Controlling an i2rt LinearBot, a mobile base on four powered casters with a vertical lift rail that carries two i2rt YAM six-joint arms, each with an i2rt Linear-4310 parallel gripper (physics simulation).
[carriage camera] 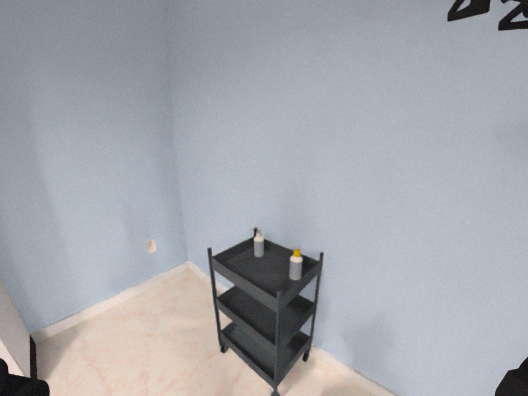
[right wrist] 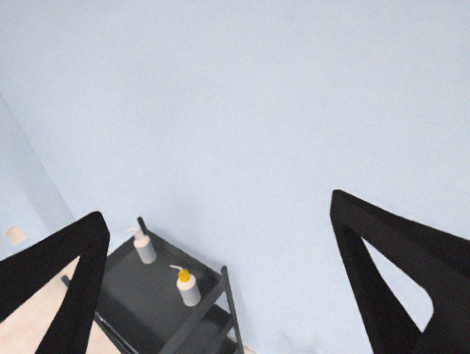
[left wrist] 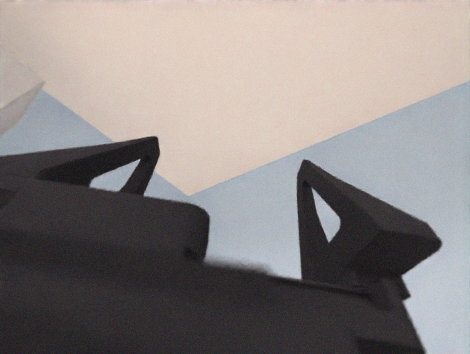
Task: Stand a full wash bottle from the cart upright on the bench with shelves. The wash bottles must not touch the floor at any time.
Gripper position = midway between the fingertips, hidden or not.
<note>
In view: my left gripper [left wrist: 229,156], my right gripper [right wrist: 217,212] and a dark three-tier cart [carriage camera: 267,313].
The dark three-tier cart is seen too in the right wrist view [right wrist: 136,301].
</note>
